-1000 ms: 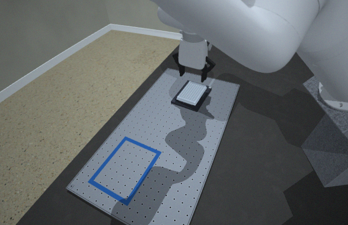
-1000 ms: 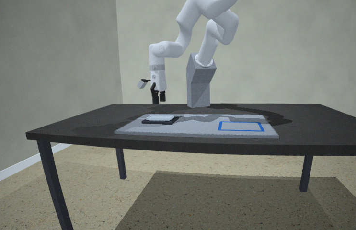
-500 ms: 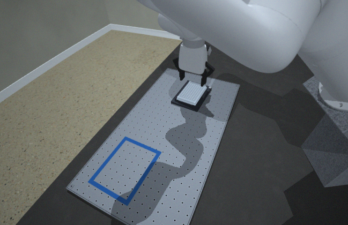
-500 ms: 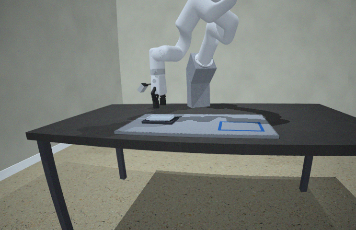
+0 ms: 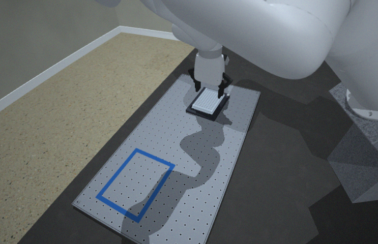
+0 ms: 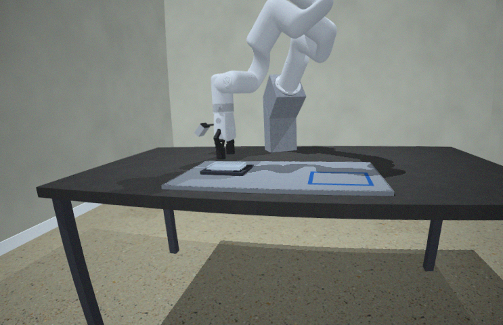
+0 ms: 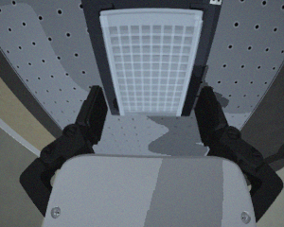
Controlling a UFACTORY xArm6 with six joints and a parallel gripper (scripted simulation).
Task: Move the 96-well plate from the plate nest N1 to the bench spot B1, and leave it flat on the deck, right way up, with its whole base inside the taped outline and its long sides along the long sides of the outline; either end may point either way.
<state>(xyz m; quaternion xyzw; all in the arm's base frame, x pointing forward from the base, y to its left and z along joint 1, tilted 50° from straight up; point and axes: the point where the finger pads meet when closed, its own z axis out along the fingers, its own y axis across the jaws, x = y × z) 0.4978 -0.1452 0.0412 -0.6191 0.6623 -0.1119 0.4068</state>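
Right now the white 96-well plate is 50 mm below my hand. Also, from my hand: label: 40 mm behind, 80 mm to the right, 50 mm below; dark plate nest N1: 60 mm below.
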